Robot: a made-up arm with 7 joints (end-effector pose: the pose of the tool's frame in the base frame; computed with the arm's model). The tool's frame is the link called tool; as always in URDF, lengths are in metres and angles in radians.
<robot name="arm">
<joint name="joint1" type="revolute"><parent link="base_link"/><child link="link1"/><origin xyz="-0.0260 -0.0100 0.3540" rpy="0.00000 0.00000 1.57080"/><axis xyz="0 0 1"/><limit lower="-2.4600" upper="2.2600" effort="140" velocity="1.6"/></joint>
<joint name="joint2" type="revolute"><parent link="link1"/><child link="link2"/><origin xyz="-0.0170 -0.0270 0.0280" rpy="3.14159 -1.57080 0.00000"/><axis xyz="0 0 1"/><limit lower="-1.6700" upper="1.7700" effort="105" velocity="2.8"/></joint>
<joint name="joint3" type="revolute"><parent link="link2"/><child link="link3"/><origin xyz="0.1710 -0.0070 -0.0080" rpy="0.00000 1.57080 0.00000"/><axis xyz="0 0 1"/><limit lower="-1.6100" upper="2.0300" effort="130" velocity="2.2"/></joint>
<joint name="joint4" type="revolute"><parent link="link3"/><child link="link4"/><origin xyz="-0.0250 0.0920 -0.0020" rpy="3.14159 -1.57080 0.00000"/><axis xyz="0 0 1"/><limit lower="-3.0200" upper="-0.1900" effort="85" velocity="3.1"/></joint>
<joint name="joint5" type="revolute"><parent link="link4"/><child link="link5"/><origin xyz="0.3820 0.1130 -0.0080" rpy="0.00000 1.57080 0.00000"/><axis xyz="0 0 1"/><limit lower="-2.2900" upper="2.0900" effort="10" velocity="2.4"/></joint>
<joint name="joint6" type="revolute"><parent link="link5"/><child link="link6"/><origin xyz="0.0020 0.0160 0.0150" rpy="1.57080 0.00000 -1.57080"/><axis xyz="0 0 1"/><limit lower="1.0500" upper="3.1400" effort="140" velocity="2.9"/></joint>
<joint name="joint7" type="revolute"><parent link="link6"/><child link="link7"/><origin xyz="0.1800 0.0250 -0.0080" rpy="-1.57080 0.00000 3.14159"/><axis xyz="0 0 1"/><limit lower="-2.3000" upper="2.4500" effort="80" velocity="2"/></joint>
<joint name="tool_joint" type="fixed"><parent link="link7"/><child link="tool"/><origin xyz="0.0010 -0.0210 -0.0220" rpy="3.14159 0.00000 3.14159"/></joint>
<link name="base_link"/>
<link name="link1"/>
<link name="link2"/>
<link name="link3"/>
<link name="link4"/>
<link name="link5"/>
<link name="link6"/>
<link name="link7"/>
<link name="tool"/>
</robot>
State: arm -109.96 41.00 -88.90 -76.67 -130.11 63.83 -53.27
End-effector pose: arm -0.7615 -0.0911 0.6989 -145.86 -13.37 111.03
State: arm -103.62 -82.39 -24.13 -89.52 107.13 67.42 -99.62
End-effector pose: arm -0.2394 0.2366 1.0595 -92.54 9.61 91.35
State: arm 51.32 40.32 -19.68 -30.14 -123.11 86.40 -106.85
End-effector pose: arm 0.4966 0.5255 0.7231 -163.68 46.89 -51.90
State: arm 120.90 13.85 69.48 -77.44 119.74 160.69 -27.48
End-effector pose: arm -0.5571 0.1186 0.5623 110.56 10.99 117.17
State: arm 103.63 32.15 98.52 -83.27 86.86 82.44 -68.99
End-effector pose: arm -0.6810 -0.0370 0.7379 169.38 -62.60 133.15
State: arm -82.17 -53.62 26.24 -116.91 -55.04 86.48 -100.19
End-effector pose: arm 0.3711 -0.3138 0.8519 -41.63 72.78 -8.56
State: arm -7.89 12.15 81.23 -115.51 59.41 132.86 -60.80
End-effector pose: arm 0.3191 0.5371 0.4689 47.70 -42.17 74.64
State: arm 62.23 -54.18 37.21 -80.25 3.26 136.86 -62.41
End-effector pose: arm -0.3902 -0.0291 1.0333 -101.45 0.59 -174.75
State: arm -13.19 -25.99 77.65 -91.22 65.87 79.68 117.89
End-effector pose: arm 0.1210 0.5942 0.7078 -25.22 32.86 -54.92
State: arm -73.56 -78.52 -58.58 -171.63 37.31 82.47 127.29
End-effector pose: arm -0.1886 -0.5007 0.4943 -98.05 46.04 100.36
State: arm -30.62 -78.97 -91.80 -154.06 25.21 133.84 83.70
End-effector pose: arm -0.1722 -0.5749 0.3036 -115.51 71.54 51.09
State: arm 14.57 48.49 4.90 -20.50 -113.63 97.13 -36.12
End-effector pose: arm 0.6387 0.2746 0.7263 -111.69 15.15 10.20
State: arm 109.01 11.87 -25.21 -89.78 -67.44 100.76 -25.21
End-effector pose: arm -0.0733 0.7416 0.5725 -67.87 30.78 102.99
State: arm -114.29 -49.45 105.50 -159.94 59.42 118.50 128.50
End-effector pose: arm 0.3003 -0.3509 0.1739 -0.76 -26.73 160.91
